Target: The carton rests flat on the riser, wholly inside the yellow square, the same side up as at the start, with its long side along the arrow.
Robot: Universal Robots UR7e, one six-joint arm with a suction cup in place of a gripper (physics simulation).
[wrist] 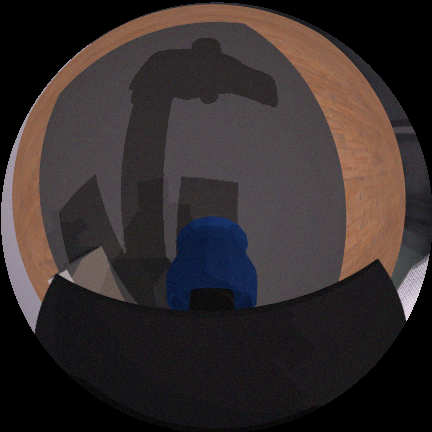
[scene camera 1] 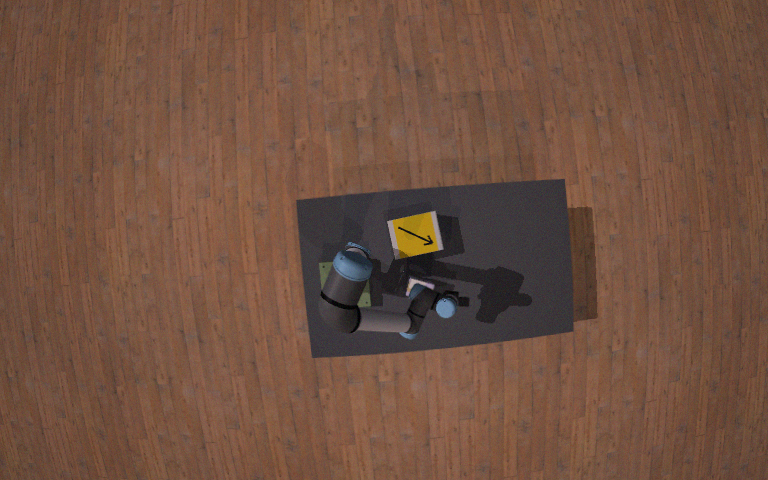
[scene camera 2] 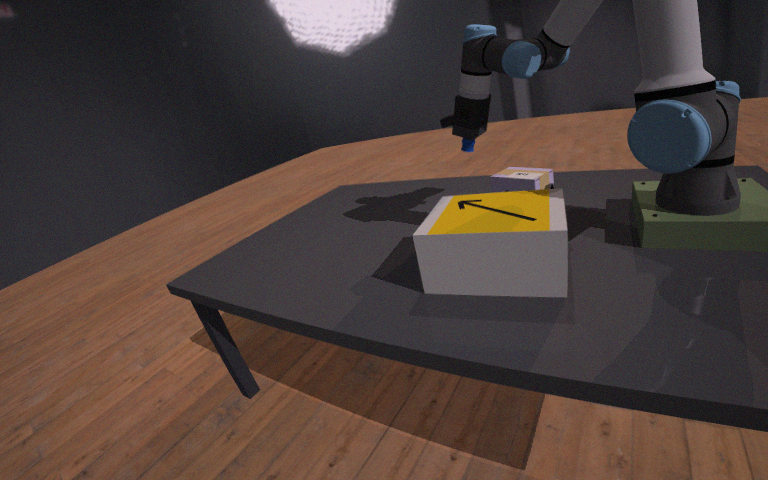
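The carton (scene camera 1: 419,284) (scene camera 2: 512,183) is a pale lilac box with a tan band and dark print on top. It rests on the table behind the riser in scene view 2, partly hidden by the arm in scene view 1. It does not show in the wrist view. The white riser (scene camera 1: 394,242) (scene camera 2: 492,263) (wrist: 95,272) bears the yellow square (scene camera 1: 421,226) (scene camera 2: 481,223) with a black arrow, pointing lower right in scene view 1. My gripper, a blue suction cup (scene camera 2: 467,148) (wrist: 212,250), is open and empty, above table height and left of the carton in scene view 2.
The dark table (scene camera 1: 509,226) (scene camera 2: 283,271) (wrist: 285,165) carries everything. The arm's base stands on a green block (scene camera 1: 325,277) (scene camera 2: 702,233), left of the carton in scene view 1. The riser stands between the carton and the table's near edge in scene view 2.
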